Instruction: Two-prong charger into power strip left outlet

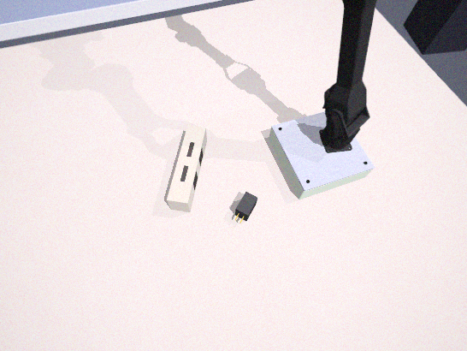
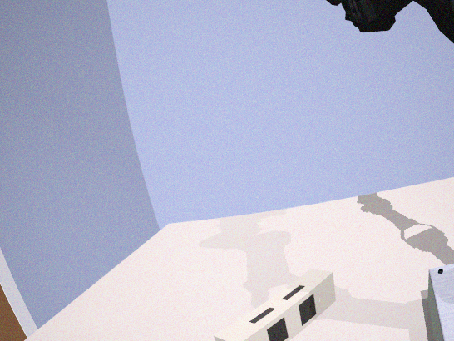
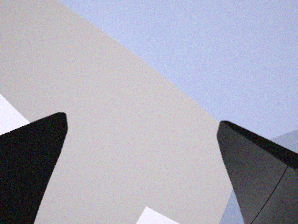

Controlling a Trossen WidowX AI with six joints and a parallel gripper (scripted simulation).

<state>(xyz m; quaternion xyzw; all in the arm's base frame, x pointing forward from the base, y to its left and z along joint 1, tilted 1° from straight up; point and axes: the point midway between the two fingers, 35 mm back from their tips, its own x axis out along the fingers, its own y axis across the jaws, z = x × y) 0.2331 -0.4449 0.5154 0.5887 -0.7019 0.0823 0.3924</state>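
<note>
Right now my gripper tip is 60 cm to the right of the charger, 58 cm above it and 3 cm short of it.
</note>
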